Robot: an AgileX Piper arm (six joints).
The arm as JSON. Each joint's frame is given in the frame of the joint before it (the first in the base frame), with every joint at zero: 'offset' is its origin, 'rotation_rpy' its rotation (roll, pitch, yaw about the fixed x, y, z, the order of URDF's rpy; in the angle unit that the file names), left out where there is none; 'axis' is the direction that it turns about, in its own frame. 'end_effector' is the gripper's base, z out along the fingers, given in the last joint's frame.
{
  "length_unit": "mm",
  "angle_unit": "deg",
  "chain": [
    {
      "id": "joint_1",
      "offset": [
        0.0,
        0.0,
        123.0
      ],
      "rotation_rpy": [
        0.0,
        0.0,
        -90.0
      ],
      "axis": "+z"
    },
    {
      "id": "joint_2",
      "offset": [
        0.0,
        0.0,
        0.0
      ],
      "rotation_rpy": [
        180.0,
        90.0,
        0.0
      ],
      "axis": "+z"
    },
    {
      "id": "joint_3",
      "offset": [
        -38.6,
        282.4,
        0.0
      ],
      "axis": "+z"
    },
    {
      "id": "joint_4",
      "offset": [
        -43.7,
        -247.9,
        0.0
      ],
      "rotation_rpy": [
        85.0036,
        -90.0,
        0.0
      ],
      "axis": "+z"
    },
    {
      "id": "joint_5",
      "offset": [
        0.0,
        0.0,
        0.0
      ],
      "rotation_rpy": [
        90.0,
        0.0,
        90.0
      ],
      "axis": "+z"
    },
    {
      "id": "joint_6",
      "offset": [
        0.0,
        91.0,
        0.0
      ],
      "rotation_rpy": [
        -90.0,
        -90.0,
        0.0
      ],
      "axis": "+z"
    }
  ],
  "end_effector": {
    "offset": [
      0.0,
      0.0,
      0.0
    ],
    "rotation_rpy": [
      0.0,
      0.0,
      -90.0
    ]
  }
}
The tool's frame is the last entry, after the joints.
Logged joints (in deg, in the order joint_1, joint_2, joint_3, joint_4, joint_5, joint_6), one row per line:
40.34, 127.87, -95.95, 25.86, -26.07, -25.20
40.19, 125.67, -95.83, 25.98, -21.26, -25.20
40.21, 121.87, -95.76, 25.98, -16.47, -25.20
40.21, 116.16, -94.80, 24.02, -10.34, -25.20
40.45, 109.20, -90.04, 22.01, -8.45, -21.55
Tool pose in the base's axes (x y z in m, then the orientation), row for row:
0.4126, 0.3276, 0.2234, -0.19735, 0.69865, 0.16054, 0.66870
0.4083, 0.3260, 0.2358, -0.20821, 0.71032, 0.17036, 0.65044
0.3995, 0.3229, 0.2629, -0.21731, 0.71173, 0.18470, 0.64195
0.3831, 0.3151, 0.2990, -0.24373, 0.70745, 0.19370, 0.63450
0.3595, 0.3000, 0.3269, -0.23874, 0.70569, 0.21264, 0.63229
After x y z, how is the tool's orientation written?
As a quaternion, x y z w.
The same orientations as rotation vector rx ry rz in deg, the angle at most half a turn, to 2 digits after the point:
-25.50, 90.27, 20.74
-27.10, 92.44, 22.17
-28.38, 92.94, 24.12
-31.92, 92.66, 25.37
-31.30, 92.51, 27.88

